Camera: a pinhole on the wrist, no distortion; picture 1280 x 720 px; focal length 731.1 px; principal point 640.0 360.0 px. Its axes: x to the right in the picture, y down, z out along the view. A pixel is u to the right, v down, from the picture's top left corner.
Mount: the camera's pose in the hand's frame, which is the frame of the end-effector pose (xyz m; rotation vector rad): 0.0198 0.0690 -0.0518 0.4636 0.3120 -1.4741
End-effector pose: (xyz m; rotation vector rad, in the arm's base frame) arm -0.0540 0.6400 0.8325 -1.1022 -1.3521 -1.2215
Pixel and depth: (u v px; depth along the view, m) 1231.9 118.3 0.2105
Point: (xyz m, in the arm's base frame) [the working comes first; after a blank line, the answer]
In the camera's frame: 0.1704 -0.0696 0.2105

-0.2332 0.6668 0.7579
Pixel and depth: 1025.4 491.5 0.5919
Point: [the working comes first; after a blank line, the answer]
In the camera's frame: 0.3120 0.1065 0.5919

-0.5741 0.9272 0.8699
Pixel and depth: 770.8 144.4 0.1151
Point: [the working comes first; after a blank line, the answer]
In the camera's frame: 0.0206 -0.0339 0.1151

-0.0598 0.6744 0.8098
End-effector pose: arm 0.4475 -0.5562 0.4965 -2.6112 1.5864 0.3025
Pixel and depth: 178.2 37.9 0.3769
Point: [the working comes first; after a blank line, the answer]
In the camera's frame: -0.2381 -0.1661 0.3769

0.2314 -0.3690 0.1756
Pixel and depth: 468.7 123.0 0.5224
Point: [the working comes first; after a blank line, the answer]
In the camera's frame: -0.1224 -0.1693 0.5224

0.3713 -0.2731 0.0993
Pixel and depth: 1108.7 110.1 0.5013
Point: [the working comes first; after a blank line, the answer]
In the camera's frame: 0.3214 -0.1714 0.5013

0.7524 -0.1656 0.3006
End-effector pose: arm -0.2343 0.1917 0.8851 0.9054 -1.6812 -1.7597
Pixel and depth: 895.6 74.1 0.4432
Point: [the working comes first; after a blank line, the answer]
In the camera's frame: 0.1549 -0.1733 0.4432

-0.2933 0.5023 0.6183
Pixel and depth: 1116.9 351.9 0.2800
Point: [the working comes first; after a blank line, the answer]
In the camera's frame: 0.1826 -0.0031 0.2800

-0.3070 0.2689 0.6593
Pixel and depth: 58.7 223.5 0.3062
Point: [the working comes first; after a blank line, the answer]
In the camera's frame: -0.2435 -0.0572 0.3062

-0.4440 0.4495 1.0251
